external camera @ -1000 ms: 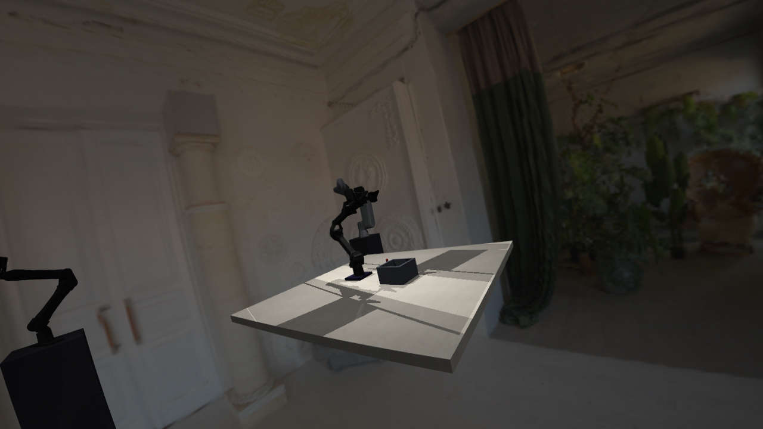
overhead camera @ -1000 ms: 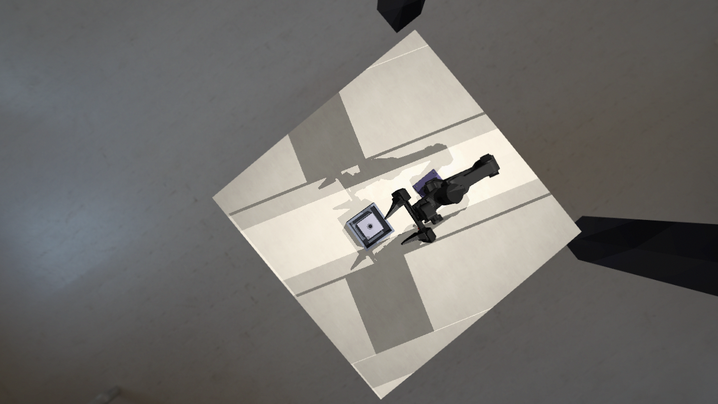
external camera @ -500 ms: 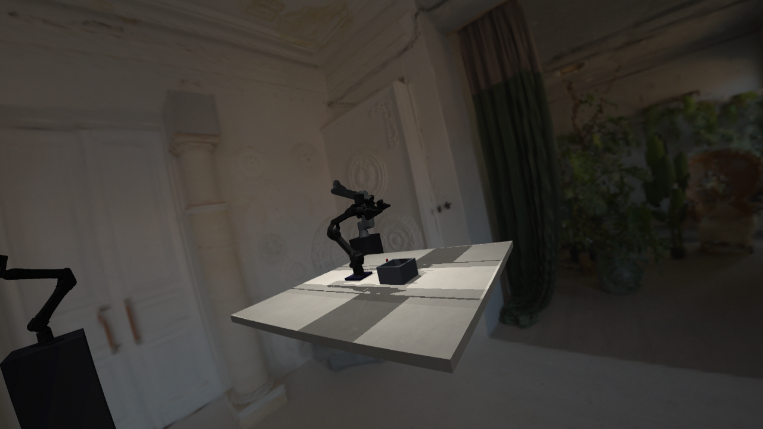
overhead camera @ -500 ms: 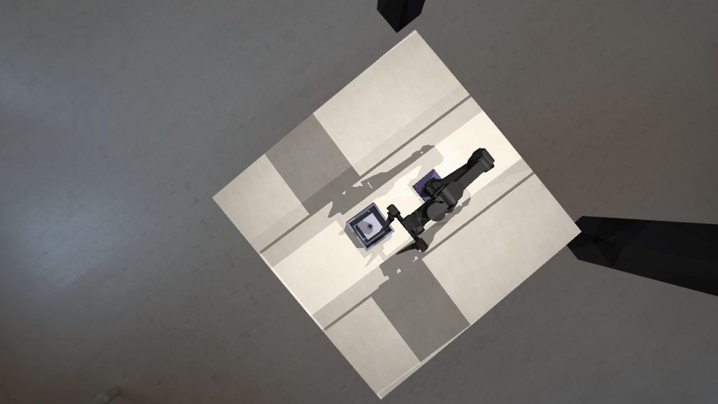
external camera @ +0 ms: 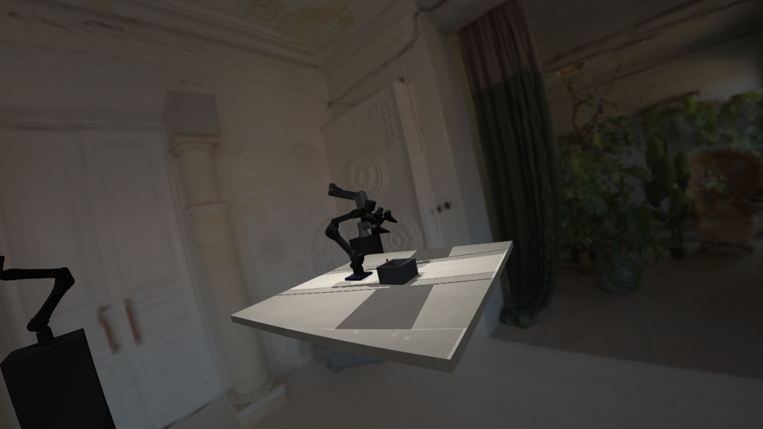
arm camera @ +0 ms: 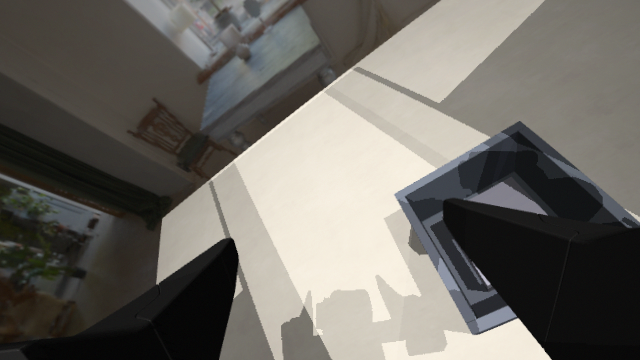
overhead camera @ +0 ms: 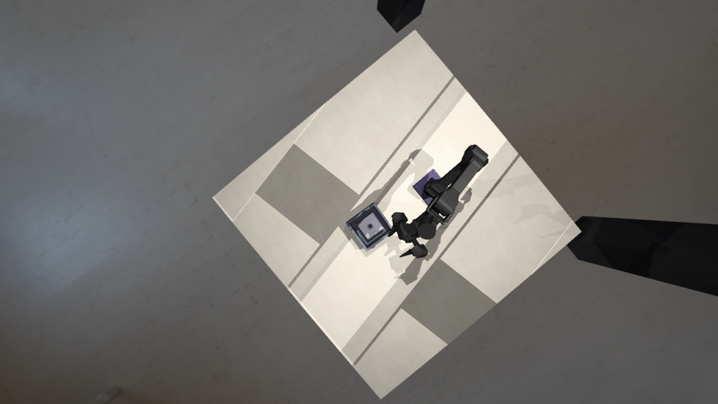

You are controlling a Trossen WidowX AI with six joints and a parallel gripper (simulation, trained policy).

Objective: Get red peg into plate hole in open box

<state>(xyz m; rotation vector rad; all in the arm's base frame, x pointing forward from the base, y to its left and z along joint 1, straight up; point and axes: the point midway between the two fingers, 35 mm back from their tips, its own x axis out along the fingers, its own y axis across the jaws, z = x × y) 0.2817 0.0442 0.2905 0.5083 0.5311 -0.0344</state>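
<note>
My gripper tip is 150 mm past the red peg, 70 mm to the right of it and 250 mm above it. Round my gripper tip: dark box 30 mm ahead, 100 mm to the right, 260 mm below.
</note>
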